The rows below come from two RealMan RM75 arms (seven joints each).
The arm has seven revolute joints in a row. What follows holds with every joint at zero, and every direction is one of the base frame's. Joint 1 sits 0.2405 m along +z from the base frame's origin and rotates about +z. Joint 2 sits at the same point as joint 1 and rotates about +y. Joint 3 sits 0.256 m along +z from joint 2 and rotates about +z. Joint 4 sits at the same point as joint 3 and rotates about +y. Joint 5 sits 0.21 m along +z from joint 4 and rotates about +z. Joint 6 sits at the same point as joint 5 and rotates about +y. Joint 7 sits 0.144 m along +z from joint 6 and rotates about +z. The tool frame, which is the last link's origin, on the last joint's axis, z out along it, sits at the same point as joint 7; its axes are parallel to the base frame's.
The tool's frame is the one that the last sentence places.
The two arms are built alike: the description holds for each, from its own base.
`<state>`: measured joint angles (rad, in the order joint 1, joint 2, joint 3, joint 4, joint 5, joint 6, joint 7); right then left.
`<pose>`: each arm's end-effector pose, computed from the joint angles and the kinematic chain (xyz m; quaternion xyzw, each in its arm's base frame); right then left.
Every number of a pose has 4 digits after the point. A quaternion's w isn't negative.
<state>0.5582 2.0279 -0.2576 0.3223 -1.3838 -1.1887 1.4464 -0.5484 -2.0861 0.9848 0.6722 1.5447 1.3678 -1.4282</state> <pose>0.2978 0.3176 -0.0684 -0.4777 0.6681 0.5319 0.2061 -0.2066 0.3657 -0.0059 -0.9012 -0.2067 -0.3429 0.1660</pose>
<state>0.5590 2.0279 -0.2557 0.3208 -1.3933 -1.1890 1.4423 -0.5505 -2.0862 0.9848 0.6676 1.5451 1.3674 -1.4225</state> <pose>0.2970 0.3178 -0.0688 -0.4826 0.6661 0.5303 0.2055 -0.2066 0.3658 -0.0067 -0.9017 -0.2053 -0.3423 0.1659</pose>
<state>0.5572 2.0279 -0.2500 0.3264 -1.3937 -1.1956 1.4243 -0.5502 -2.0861 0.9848 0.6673 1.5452 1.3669 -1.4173</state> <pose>0.2961 0.3170 -0.0688 -0.4854 0.6617 0.5321 0.2083 -0.2068 0.3657 -0.0067 -0.9022 -0.2033 -0.3417 0.1670</pose>
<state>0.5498 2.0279 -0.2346 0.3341 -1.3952 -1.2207 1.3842 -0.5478 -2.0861 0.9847 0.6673 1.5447 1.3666 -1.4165</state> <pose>0.2946 0.3154 -0.0666 -0.4911 0.6481 0.5406 0.2156 -0.2077 0.3653 -0.0067 -0.9019 -0.2041 -0.3416 0.1678</pose>
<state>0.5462 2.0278 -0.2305 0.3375 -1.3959 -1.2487 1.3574 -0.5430 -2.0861 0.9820 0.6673 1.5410 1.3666 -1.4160</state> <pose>0.2922 0.3142 -0.0643 -0.4981 0.6351 0.5485 0.2183 -0.2093 0.3647 -0.0058 -0.9002 -0.2066 -0.3435 0.1702</pose>
